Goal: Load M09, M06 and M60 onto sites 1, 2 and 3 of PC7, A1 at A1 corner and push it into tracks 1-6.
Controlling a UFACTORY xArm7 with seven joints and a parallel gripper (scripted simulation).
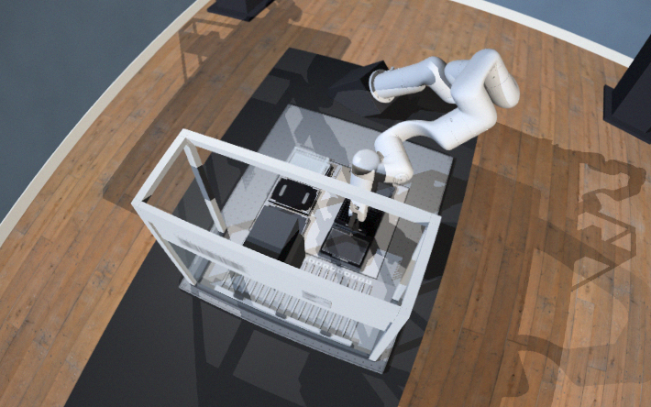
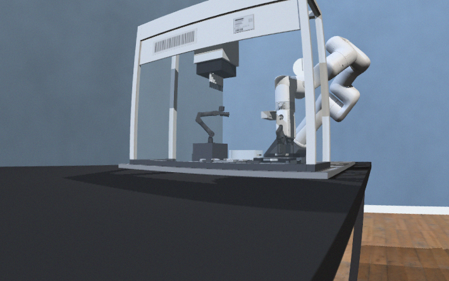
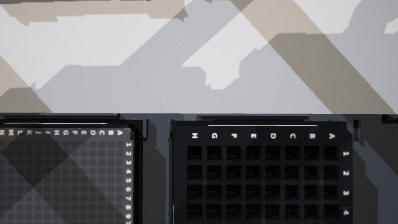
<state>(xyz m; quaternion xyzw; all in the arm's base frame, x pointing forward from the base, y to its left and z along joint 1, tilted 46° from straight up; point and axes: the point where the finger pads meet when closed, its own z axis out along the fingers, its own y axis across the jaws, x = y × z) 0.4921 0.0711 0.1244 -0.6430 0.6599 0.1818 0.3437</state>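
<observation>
Right now the dark plate carrier PC7 is 30 mm below my hand and 10 mm behind it. From my hand the other things lie so: corner post (370 mm ahead, 230 mm to the left, 200 mm above); then white deep-well block M09 (230 mm to the right, 100 mm behind, 10 mm below).
</observation>
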